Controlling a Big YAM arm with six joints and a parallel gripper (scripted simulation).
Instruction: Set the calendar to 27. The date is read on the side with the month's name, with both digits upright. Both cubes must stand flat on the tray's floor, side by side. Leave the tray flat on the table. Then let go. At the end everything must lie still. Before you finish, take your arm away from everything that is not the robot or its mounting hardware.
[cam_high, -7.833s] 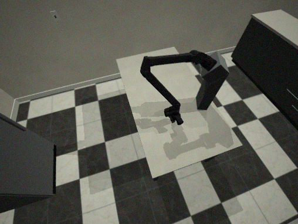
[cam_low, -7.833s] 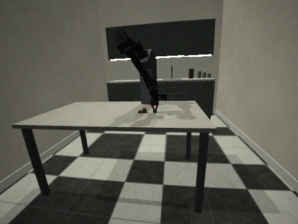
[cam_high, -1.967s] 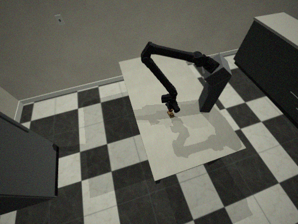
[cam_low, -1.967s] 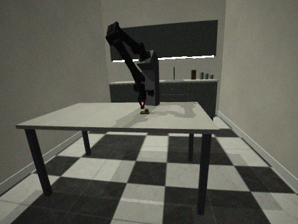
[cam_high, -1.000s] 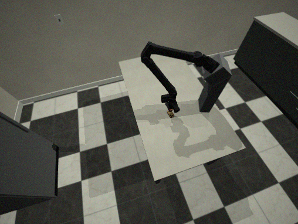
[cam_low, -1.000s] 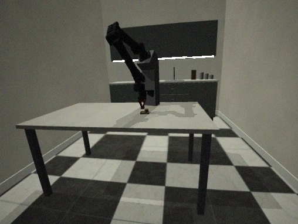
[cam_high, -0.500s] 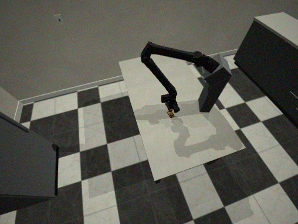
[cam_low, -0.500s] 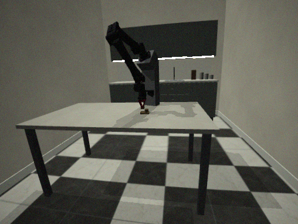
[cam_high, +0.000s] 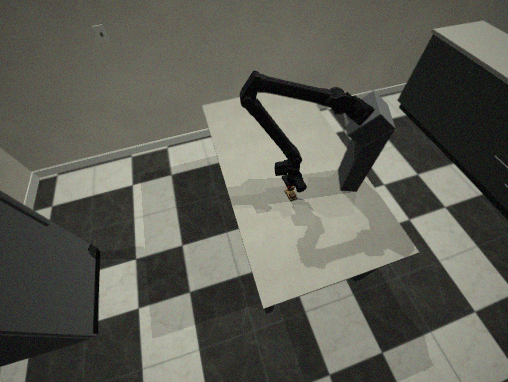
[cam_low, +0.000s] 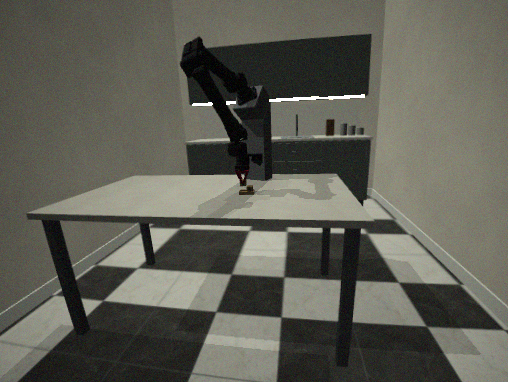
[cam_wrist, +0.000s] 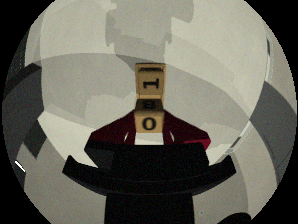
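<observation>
Right now my hand is 60 mm above the wooden tray and 20 mm to the right of it.
</observation>
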